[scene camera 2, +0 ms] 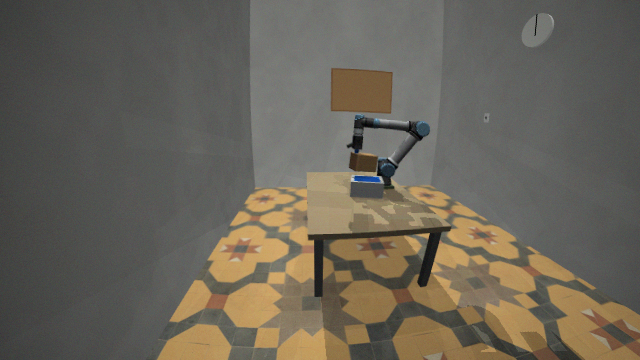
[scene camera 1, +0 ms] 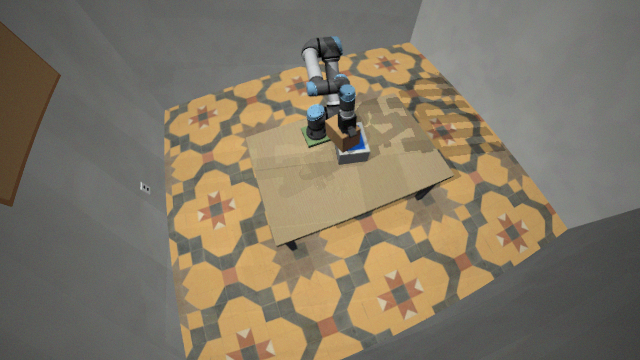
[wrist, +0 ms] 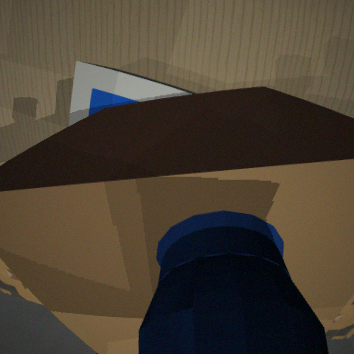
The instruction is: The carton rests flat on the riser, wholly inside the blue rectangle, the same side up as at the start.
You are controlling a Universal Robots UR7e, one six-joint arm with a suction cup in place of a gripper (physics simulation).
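Where they show: end effector, tool point: (scene camera 1: 346, 133) (wrist: 214, 225); arm's base, origin of the base link: (scene camera 1: 316, 132).
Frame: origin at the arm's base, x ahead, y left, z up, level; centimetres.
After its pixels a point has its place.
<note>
The brown carton (scene camera 1: 342, 135) @[x 28.5, y 8.5, z 28.4 cm] (scene camera 2: 363, 162) @[x 21.9, y 18.7, z 22.4 cm] (wrist: 75, 225) @[x 27.1, y 15.6, z 28.5 cm] hangs from my suction gripper (scene camera 2: 356, 151) (wrist: 220, 235), whose blue cup sits on its top face. In the second scene view the carton is above the riser with a gap under it, slightly tilted. The riser (scene camera 1: 353, 157) @[x 30.7, y 16.8, z 4.7 cm] (scene camera 2: 366, 188) @[x 20.2, y 28.9, z 4.8 cm] (wrist: 82, 80) @[x 30.0, y 26.4, z 9.5 cm] is a grey block with a white top on the table. The blue rectangle (scene camera 1: 358, 145) @[x 25.6, y 21.6, z 9.5 cm] (scene camera 2: 367, 179) @[x 18.3, y 20.7, z 9.5 cm] (wrist: 102, 100) @[x 28.0, y 23.8, z 9.5 cm] shows on its top. In the first scene view and the wrist view the carton hides part of the rectangle.
The wooden table (scene camera 1: 310, 200) @[x 49.1, y -17.4, z -2.5 cm] (scene camera 2: 330, 215) @[x 47.5, y 60.2, z -2.5 cm] carries the riser. The arm's base stands on a green plate (scene camera 1: 317, 142) @[x 9.1, y -1.9, z -0.2 cm] close beside the riser. A brown board (scene camera 2: 361, 90) and a clock (scene camera 2: 538, 30) are on the walls.
</note>
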